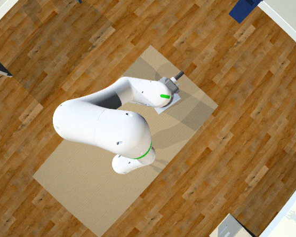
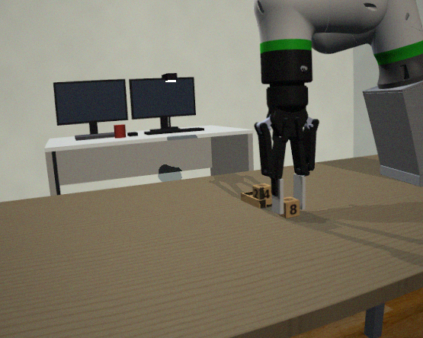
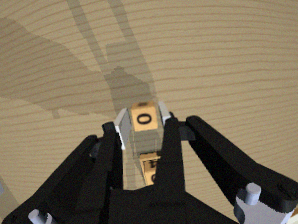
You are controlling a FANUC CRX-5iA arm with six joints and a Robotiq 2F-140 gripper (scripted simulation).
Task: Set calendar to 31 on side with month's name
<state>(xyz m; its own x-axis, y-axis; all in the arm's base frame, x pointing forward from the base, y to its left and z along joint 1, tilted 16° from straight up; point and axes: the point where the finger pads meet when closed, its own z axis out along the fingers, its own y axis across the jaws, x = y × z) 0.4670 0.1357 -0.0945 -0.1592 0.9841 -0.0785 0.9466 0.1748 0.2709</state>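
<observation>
Right now my hand is 30 mm above the wooden number cube. Round my hand: small wooden tray (20 mm ahead, 110 mm to the right, 30 mm below).
</observation>
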